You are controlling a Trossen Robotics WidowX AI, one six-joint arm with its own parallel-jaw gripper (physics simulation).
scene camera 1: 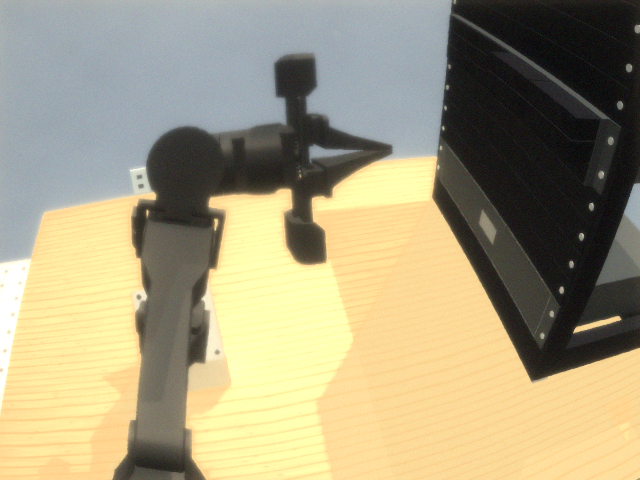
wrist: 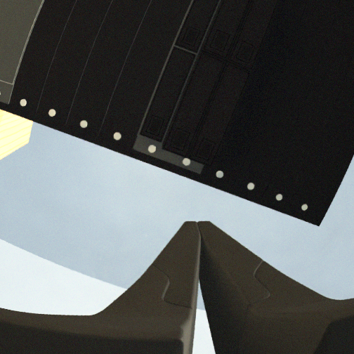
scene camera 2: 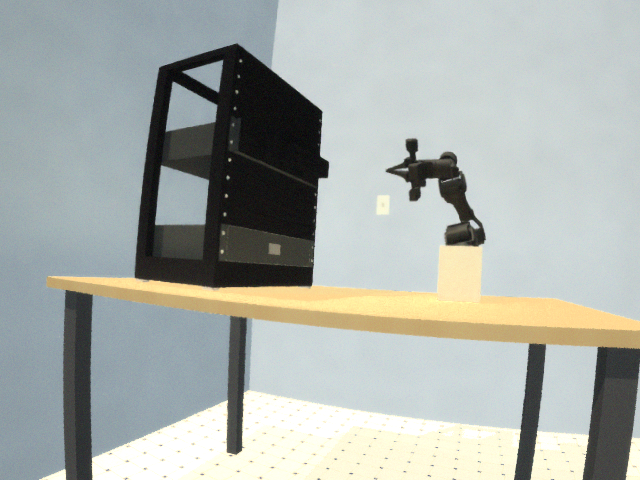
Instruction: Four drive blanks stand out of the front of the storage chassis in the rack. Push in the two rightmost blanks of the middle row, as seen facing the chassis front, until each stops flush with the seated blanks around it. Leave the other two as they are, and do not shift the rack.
my gripper: scene camera 1; wrist 196,232; scene camera 2
black rack: scene camera 1 530,174; wrist; scene camera 2
same spot on black rack: (wrist: 249,104) = (scene camera 2: 305,147)
same spot on my gripper: (scene camera 2: 393,170) = (scene camera 1: 370,151)
